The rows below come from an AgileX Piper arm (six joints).
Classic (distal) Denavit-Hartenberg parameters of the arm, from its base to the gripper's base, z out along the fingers. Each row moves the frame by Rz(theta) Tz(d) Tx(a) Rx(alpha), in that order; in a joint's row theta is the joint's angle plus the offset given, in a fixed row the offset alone. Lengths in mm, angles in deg.
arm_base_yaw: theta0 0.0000; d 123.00; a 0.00; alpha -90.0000
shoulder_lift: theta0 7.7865; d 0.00; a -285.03; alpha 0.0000
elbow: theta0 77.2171; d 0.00; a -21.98; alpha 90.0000
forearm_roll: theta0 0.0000; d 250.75; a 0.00; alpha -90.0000
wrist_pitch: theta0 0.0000; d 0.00; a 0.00; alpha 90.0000
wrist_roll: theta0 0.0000; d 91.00; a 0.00; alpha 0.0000
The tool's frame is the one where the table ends.
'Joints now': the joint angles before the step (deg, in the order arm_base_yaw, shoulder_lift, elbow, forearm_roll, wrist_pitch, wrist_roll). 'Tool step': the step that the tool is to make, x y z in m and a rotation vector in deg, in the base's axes. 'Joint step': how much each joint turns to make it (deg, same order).
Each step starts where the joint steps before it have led.
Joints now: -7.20, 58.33, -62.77, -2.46, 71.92, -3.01
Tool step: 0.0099, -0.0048, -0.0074, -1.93, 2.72, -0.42
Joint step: -0.01, 2.49, 0.00, -2.32, -0.03, 0.09
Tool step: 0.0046, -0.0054, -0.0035, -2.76, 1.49, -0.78
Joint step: -0.03, 1.27, 0.00, -3.14, -0.09, 0.46
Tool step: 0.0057, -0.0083, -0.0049, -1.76, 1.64, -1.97
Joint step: -1.26, 1.70, -0.01, -2.21, -0.21, 0.62
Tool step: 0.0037, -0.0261, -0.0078, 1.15, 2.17, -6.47
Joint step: -7.60, 2.71, -0.36, 1.08, -0.17, -1.14
